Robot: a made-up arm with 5 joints. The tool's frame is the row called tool.
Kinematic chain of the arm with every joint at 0, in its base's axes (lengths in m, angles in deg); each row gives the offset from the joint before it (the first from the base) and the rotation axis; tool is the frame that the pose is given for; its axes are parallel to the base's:
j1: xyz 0 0 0.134 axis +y
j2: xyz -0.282 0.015 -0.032 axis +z
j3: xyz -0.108 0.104 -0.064 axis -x
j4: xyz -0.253 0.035 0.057 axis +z
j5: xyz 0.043 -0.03 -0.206 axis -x
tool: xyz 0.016 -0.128 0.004
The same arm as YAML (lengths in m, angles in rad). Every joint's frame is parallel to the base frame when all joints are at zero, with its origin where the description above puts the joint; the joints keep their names.
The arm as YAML. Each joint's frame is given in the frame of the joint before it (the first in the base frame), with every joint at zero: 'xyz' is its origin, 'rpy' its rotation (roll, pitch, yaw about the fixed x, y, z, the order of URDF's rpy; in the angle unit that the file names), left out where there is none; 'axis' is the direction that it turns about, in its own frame. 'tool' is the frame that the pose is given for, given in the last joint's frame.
units:
  length: m
  angle: rad
joints:
  - name: j1
    type: revolute
    origin:
      xyz: [0.0, 0.0, 0.134]
    axis: [0.0, 1.0, 0.0]
  - name: j2
    type: revolute
    origin:
      xyz: [-0.282, 0.015, -0.032]
    axis: [0.0, 0.0, 1.0]
  - name: j3
    type: revolute
    origin:
      xyz: [-0.108, 0.104, -0.064]
    axis: [-1.0, 0.0, 0.0]
  - name: j4
    type: revolute
    origin:
      xyz: [-0.253, 0.035, 0.057]
    axis: [0.0, 0.0, 1.0]
  - name: j5
    type: revolute
    origin:
      xyz: [0.043, -0.03, -0.206]
    axis: [-1.0, 0.0, 0.0]
tool:
  origin:
    xyz: [0.016, -0.128, 0.004]

